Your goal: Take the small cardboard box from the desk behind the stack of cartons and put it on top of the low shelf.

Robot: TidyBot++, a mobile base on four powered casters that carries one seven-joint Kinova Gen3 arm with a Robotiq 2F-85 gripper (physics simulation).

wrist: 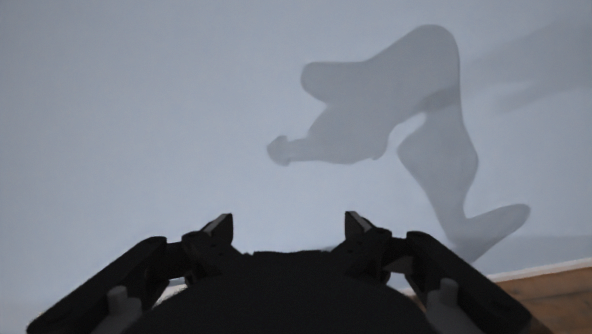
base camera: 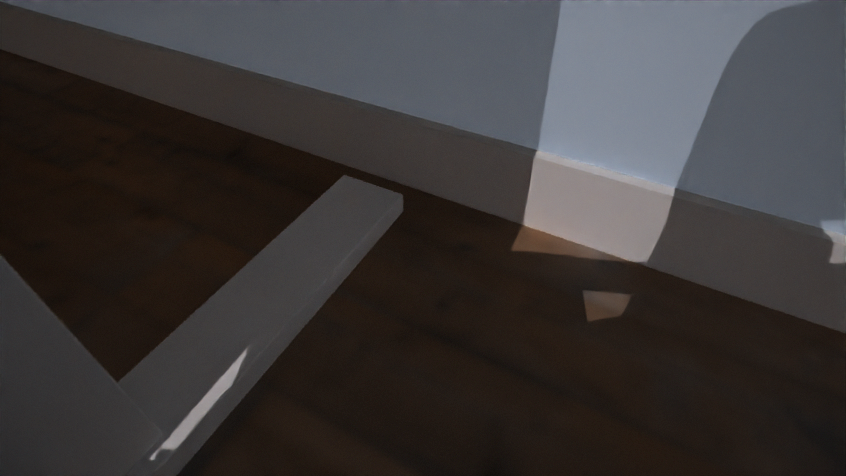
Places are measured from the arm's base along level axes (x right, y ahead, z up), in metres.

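Pixels of known places: gripper, fingertip midpoint: (wrist: 289,224).
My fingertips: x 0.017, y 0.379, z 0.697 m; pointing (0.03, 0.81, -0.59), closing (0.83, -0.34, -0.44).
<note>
Behind a point stands the place of what it marks.
My gripper (wrist: 289,224) @(x 0.017, y 0.379, z 0.697 m) is open in the wrist view, with its two black fingers wide apart and the pale blue wall showing between them. The small cardboard box, the stack of cartons and the low shelf do not show in either view. In the base camera view a grey-white bar (base camera: 266,284) lies low over the floor and meets a grey panel (base camera: 53,390) @(x -0.202, y 0.205, z -0.271 m) at the lower left; I cannot tell whether they are part of the desk.
The blue wall (base camera: 354,53) @(x -0.127, y 0.594, z -0.252 m) (wrist: 125,110) @(x -0.083, y 0.576, z 0.800 m) carries the arm's shadow in the wrist view. A white baseboard (base camera: 597,207) @(x 0.132, y 0.474, z -0.343 m) runs along its foot. Dark brown wooden floor (base camera: 473,378) @(x 0.020, y 0.306, z -0.396 m) shows in front of it, and more floor (wrist: 560,295) @(x 0.595, y 0.204, z -0.396 m) shows at the wrist view's lower right.
</note>
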